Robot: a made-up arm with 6 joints.
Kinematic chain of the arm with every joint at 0, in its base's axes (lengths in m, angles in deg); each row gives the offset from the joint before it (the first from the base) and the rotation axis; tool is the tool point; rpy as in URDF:
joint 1: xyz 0 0 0.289 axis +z
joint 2: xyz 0 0 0 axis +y
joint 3: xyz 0.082 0 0.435 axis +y
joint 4: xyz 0.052 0 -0.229 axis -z
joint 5: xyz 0 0 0 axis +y
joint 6: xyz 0.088 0 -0.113 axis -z
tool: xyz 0 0 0 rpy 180 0 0
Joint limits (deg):
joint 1: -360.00..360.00
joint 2: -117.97..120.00
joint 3: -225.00..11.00
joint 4: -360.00..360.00
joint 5: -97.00..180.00
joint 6: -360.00..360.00
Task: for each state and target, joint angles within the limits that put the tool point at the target. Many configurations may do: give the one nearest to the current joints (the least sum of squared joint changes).
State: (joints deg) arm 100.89 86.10 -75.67 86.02 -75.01 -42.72
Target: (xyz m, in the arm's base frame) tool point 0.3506 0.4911 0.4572
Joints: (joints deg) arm 67.01 49.57 -99.00 72.19 -68.31 -42.72
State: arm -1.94 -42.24 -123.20 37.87 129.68 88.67
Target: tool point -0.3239 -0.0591 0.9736
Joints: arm 21.57 -45.49 -152.07 38.05 84.52 88.67
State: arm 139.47 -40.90 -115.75 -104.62 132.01 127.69
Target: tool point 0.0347 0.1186 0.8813
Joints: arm 151.77 -19.01 -103.39 -104.04 157.43 127.69
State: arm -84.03 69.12 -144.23 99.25 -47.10 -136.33
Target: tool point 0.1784 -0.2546 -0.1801
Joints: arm -36.10 114.35 -109.42 135.28 -55.65 -136.33
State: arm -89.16 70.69 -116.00 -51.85 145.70 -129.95
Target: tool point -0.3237 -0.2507 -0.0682
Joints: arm -126.66 100.12 -104.41 -51.87 140.41 -129.95
